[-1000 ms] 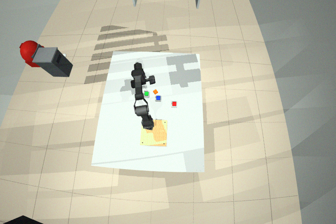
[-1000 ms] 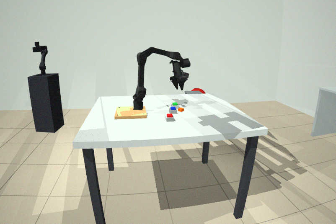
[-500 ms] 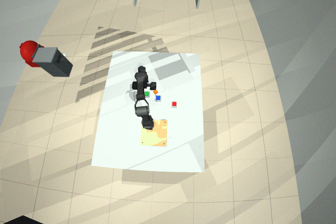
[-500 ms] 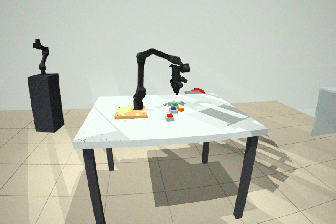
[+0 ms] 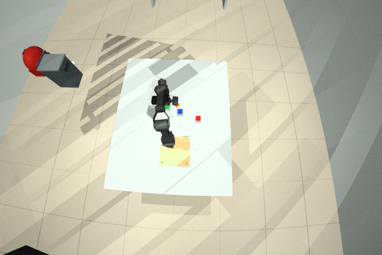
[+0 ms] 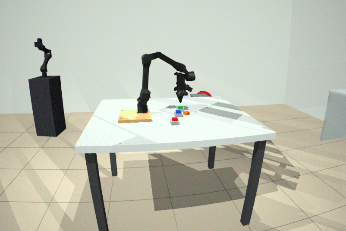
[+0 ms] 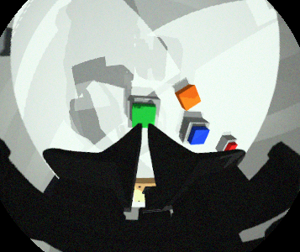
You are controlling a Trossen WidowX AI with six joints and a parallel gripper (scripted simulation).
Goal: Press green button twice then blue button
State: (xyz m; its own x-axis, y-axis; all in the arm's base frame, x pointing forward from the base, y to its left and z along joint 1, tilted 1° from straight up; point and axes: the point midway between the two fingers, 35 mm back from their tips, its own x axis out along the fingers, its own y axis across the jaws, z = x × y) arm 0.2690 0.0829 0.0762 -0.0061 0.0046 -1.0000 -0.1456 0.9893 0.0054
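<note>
Now: gripper tip 30 mm above the green button. Also, from my gripper tip: red button (250 mm to the right, 50 mm behind, 30 mm below); then orange block (70 mm to the right, 60 mm below, 40 mm ahead); then blue button (110 mm to the right, 30 mm below, 20 mm behind).
</note>
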